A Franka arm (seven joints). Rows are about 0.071 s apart.
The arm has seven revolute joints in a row. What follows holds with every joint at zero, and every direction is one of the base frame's.
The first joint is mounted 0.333 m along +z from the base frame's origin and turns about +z.
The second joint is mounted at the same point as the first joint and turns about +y.
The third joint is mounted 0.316 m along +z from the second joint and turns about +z.
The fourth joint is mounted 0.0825 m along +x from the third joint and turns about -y.
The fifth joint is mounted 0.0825 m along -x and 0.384 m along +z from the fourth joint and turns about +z.
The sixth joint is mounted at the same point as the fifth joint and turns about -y.
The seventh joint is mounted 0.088 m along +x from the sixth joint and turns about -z.
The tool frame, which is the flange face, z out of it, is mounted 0.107 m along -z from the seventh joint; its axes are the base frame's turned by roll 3.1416, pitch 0 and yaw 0 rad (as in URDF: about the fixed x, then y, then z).
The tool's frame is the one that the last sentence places.
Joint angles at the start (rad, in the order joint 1, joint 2, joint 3, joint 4, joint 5, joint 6, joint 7): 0.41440 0.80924 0.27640 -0.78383 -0.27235 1.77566 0.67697
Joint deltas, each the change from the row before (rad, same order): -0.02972 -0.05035 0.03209 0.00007 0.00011 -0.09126 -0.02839; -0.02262 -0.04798 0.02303 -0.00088 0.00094 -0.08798 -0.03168; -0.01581 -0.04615 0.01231 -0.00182 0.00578 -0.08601 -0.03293; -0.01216 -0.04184 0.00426 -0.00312 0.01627 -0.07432 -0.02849; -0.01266 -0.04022 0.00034 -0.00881 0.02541 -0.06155 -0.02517
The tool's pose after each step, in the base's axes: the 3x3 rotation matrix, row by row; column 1 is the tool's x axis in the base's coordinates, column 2 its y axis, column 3 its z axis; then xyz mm. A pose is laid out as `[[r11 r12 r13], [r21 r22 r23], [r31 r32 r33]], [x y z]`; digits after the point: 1 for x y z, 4 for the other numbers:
[[0.9846 -0.0414 0.1697], [-0.0492 -0.9979 0.0423], [0.1676 -0.0500 -0.9846]], [657.1 380.6 517.4]
[[0.9905 -0.0218 0.1355], [-0.0253 -0.9994 0.0239], [0.1349 -0.0272 -0.9905]], [644.8 365.8 545.3]
[[0.9950 0.0004 0.1002], [0.0002 -1.0000 0.0025], [0.1002 -0.0025 -0.9950]], [630.9 352.3 570.2]
[[0.9977 0.0199 0.0654], [0.0207 -0.9997 -0.0108], [0.0651 0.0121 -0.9978]], [617.2 340.3 591.5]
[[0.9988 0.0376 0.0309], [0.0381 -0.9992 -0.0155], [0.0303 0.0166 -0.9994]], [604.2 329.0 609.4]

